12 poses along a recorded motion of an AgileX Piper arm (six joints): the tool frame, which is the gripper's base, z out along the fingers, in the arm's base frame.
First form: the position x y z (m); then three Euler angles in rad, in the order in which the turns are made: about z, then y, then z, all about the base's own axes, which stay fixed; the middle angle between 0 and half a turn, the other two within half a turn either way.
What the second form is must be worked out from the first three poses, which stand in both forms.
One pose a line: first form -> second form
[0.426, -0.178, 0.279, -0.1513, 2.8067, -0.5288] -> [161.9, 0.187, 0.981, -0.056, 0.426, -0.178, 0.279]
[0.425, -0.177, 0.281, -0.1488, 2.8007, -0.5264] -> [161.6, 0.187, 0.981, -0.057, 0.425, -0.177, 0.281]
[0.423, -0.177, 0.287, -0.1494, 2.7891, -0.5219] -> [160.9, 0.185, 0.981, -0.059, 0.423, -0.177, 0.287]
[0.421, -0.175, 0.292, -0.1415, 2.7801, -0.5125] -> [160.4, 0.184, 0.981, -0.059, 0.421, -0.175, 0.292]
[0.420, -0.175, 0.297, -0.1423, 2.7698, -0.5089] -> [159.8, 0.182, 0.981, -0.060, 0.420, -0.175, 0.297]
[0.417, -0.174, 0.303, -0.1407, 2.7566, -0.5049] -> [159.1, 0.181, 0.982, -0.062, 0.417, -0.174, 0.303]
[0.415, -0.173, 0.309, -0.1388, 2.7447, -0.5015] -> [158.4, 0.180, 0.982, -0.063, 0.415, -0.173, 0.309]
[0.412, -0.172, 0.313, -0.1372, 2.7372, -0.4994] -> [158.0, 0.180, 0.982, -0.064, 0.412, -0.172, 0.313]
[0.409, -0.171, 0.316, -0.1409, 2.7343, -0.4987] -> [157.9, 0.178, 0.982, -0.065, 0.409, -0.171, 0.316]
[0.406, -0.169, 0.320, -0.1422, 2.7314, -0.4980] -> [157.7, 0.177, 0.982, -0.065, 0.406, -0.169, 0.320]
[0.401, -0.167, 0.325, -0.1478, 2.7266, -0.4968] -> [157.5, 0.173, 0.983, -0.067, 0.401, -0.167, 0.325]
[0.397, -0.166, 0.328, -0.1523, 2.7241, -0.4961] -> [157.3, 0.171, 0.983, -0.067, 0.397, -0.166, 0.328]
